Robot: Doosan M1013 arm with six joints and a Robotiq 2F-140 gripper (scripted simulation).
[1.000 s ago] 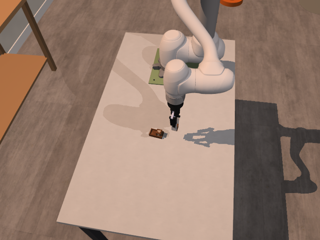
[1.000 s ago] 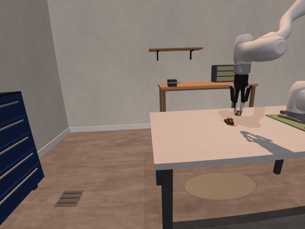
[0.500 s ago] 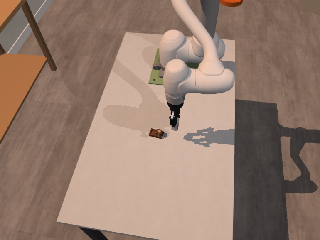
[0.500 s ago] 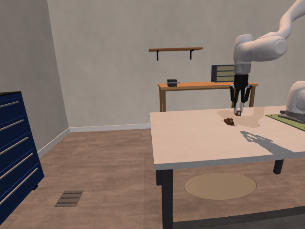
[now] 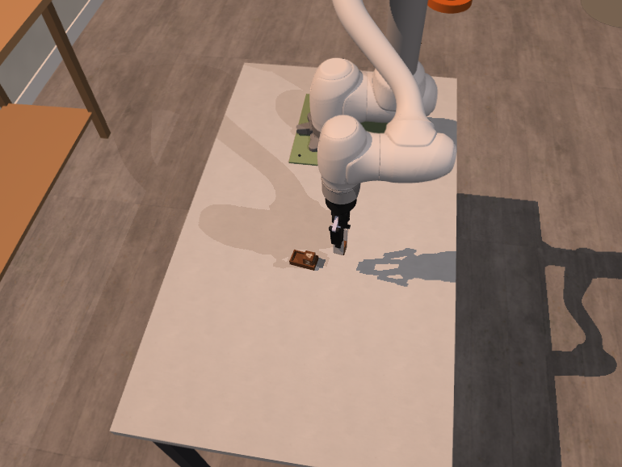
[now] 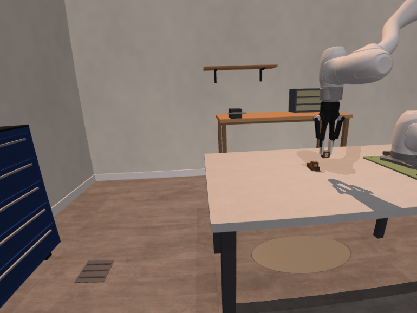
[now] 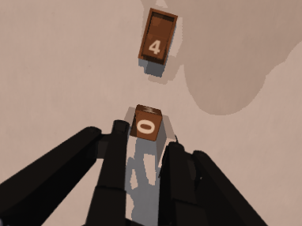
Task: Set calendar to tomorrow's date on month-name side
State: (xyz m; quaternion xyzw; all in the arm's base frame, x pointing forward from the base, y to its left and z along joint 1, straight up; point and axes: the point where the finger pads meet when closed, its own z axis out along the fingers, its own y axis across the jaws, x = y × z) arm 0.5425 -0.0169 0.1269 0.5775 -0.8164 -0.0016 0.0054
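Right now the tray is 130 mm below my hand, 100 mm to the right of it and 30 mm behind it. From my hand the other things lie so: brown digit cube 30 mm below.
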